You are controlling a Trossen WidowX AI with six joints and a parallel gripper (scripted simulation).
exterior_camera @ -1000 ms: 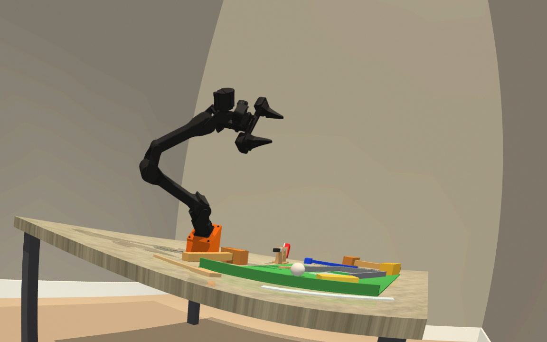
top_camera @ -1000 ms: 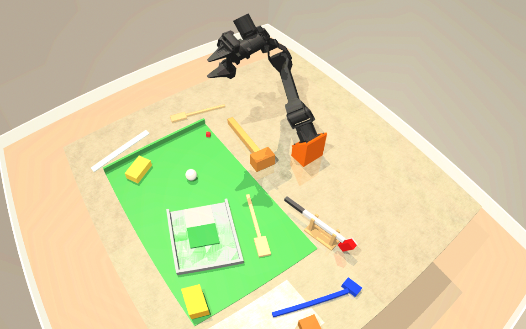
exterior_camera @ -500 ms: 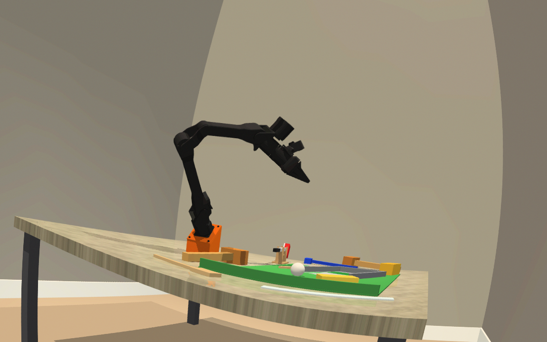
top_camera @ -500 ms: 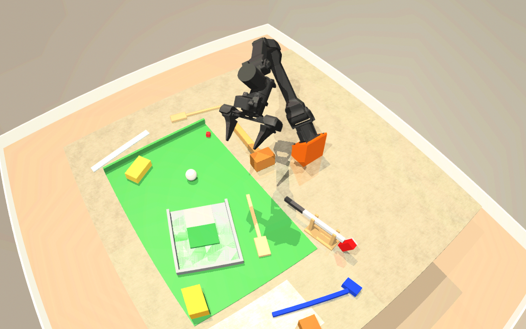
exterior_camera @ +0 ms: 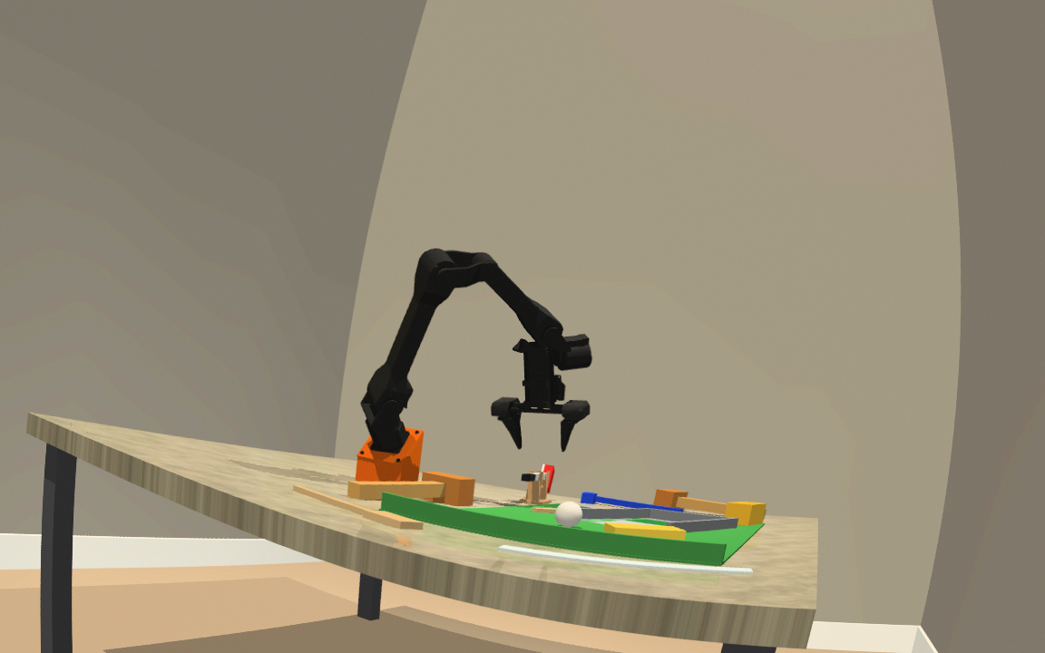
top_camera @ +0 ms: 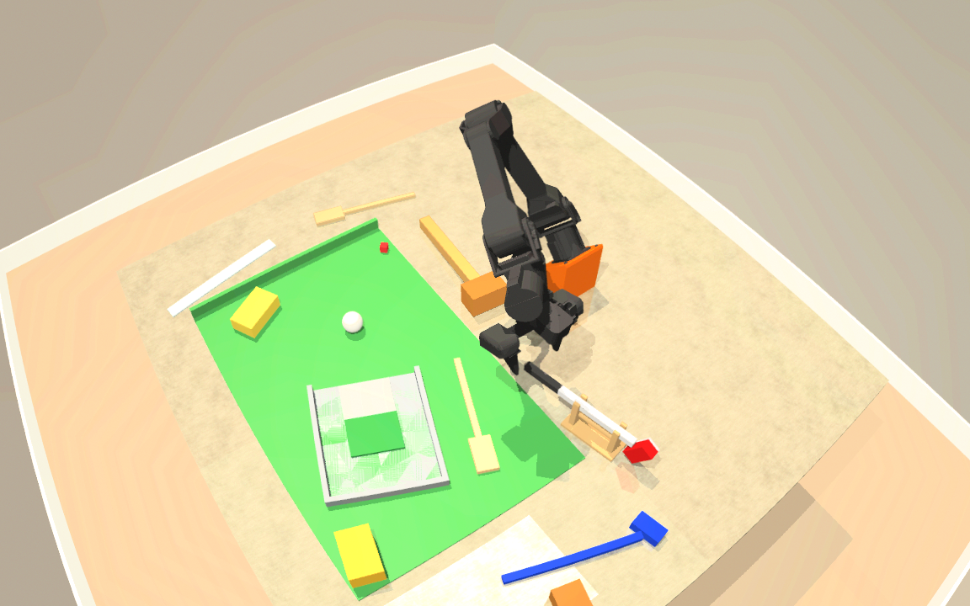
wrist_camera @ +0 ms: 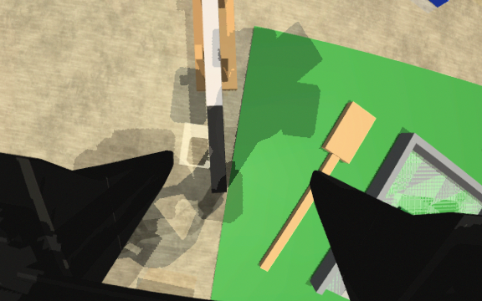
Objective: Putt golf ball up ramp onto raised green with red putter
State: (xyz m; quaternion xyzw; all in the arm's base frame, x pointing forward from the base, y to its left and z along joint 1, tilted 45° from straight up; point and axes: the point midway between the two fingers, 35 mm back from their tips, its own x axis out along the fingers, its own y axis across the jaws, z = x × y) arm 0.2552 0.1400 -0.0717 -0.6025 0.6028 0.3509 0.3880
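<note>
My gripper tip is 12 cm to the right of the red putter, 6 cm above it and 4 cm past it. From my gripper tip the other things lie so: grey-framed platform: 28 cm ahead, 11 cm below, 10 cm to the right; wooden rack: 13 cm to the left, 9 cm below, 4 cm behind; white golf ball: 35 cm to the right, 16 cm ahead, 10 cm below.
</note>
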